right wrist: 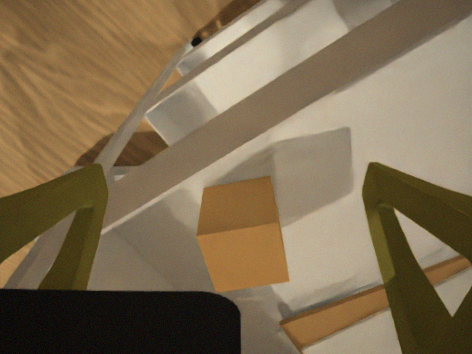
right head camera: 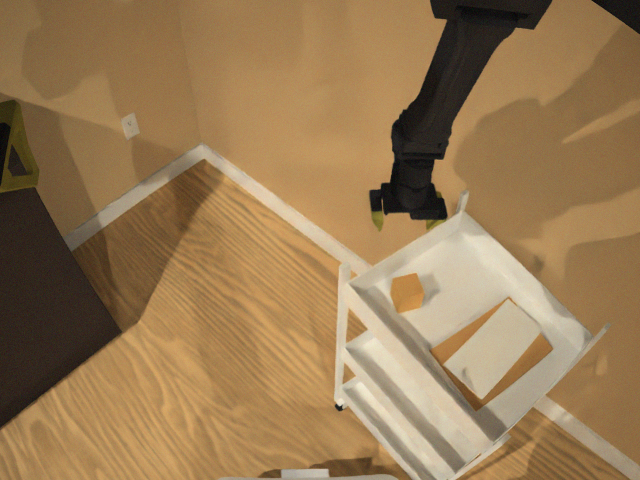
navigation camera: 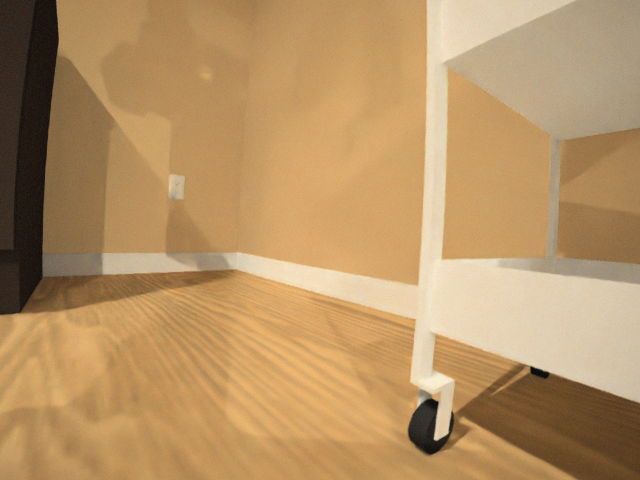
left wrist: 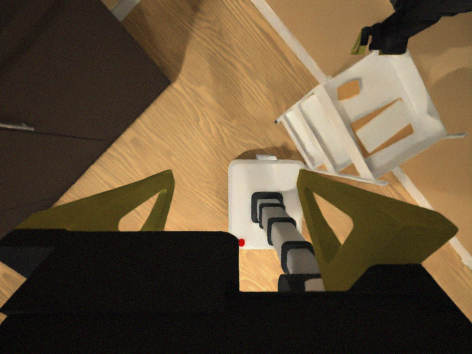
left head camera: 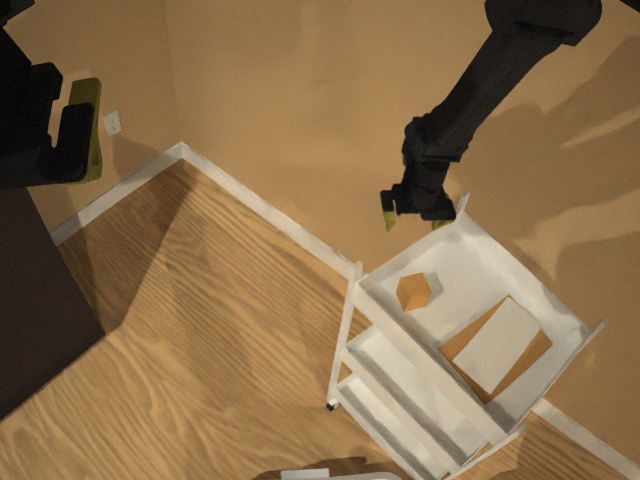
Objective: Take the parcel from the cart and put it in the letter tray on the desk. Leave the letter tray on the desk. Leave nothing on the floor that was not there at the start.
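Places are measured from the left arm's base along level axes (x right, y ahead, z up), in centimetres.
Where they show: left gripper, fingertip midpoint: (left wrist: 235, 176) (left head camera: 46, 176); right gripper, fingertip midpoint: (right wrist: 235, 177) (right head camera: 403, 228) (left wrist: 365, 52) (left head camera: 410, 228).
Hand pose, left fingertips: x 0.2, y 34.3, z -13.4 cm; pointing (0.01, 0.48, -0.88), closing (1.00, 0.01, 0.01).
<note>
After its pixels a point has its place.
On the top tier of the white cart (left head camera: 431, 359) @[x 44.8, y 43.7, z -68.1 cm] (right head camera: 418, 359) @[x 46.4, y 47.4, z -74.7 cm] (left wrist: 342, 132) @[x 44.0, y 44.9, z -71.2 cm] (right wrist: 260, 110) @[x 46.1, y 70.3, z -71.1 cm] (navigation camera: 434, 206) @[x 32.5, y 61.3, z -115.9 cm] sit a small orange-brown box (left head camera: 413, 291) @[x 44.4, y 59.5, z -69.1 cm] (right head camera: 407, 292) @[x 44.8, y 59.5, z -69.1 cm] (left wrist: 348, 90) @[x 43.7, y 60.3, z -69.1 cm] (right wrist: 242, 250) @[x 45.1, y 61.9, z -69.1 cm] and a larger, flat orange-brown box (left head camera: 498, 346) @[x 62.1, y 46.8, z -73.4 cm] (right head camera: 493, 348) @[x 62.1, y 47.3, z -73.4 cm] (left wrist: 385, 127) @[x 63.4, y 47.4, z -73.4 cm] (right wrist: 340, 312) with a white top. Which one is the parcel is not certain. My right gripper (left head camera: 415, 225) @[x 44.7, y 70.5, z -63.2 cm] (right head camera: 406, 226) @[x 44.7, y 70.5, z -63.2 cm] (left wrist: 365, 52) @[x 44.7, y 70.5, z -63.2 cm] (right wrist: 235, 177) @[x 44.7, y 70.5, z -63.2 cm] is open and empty above the cart; in its wrist view the small box lies between the finger outlines, lower down. My left gripper (left wrist: 235, 176) @[x 0.2, y 34.3, z -13.4 cm] is open and empty, away from the cart. The letter tray does not show.
Dark brown furniture (left head camera: 41, 310) @[x -54.6, y 76.2, z -101.3 cm] (right head camera: 46, 310) @[x -56.8, y 74.3, z -100.0 cm] (left wrist: 75, 90) @[x -68.4, y 63.3, z -79.4 cm] (navigation camera: 20, 155) @[x -45.6, y 88.3, z -105.1 cm], possibly the desk, stands at the left. The cart's raised rims and corner posts surround the boxes. Walls with white baseboards meet behind. My white base (left wrist: 240, 185) @[x 4.5, y 15.2, z -115.0 cm] is near the cart's lower corner.
</note>
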